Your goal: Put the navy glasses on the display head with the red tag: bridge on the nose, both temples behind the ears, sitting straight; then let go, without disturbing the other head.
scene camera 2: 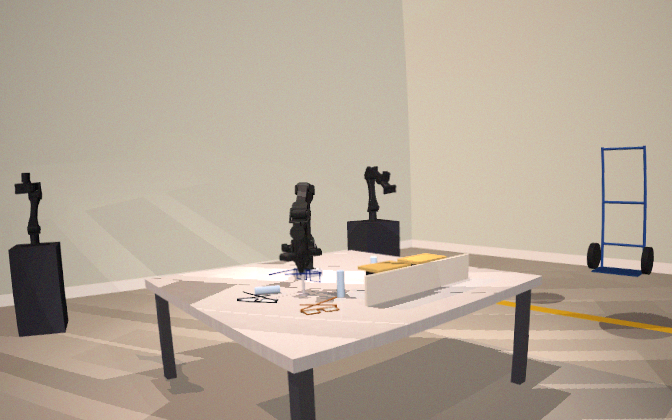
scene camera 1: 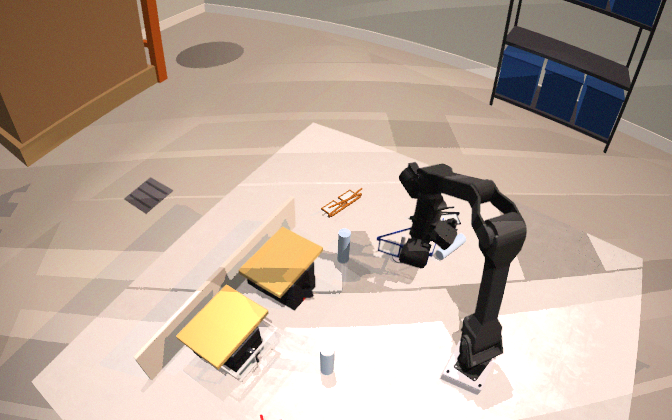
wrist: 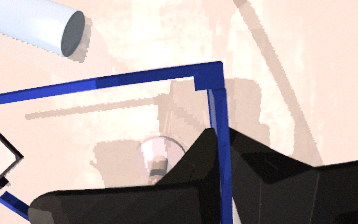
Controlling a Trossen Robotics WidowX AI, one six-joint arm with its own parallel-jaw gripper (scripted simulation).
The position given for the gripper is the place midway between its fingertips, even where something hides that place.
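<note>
A low board [scene camera 1: 163, 346] is visible, and it also appears at [scene camera 2: 384, 286]. The scene includes a display head [scene camera 1: 283, 268] and another display head [scene camera 1: 224, 332], along with a white post [wrist: 156, 156]. The gripper [scene camera 1: 416, 257] can be seen as well, both at [scene camera 2: 302, 275] and at [wrist: 216, 136].
</note>
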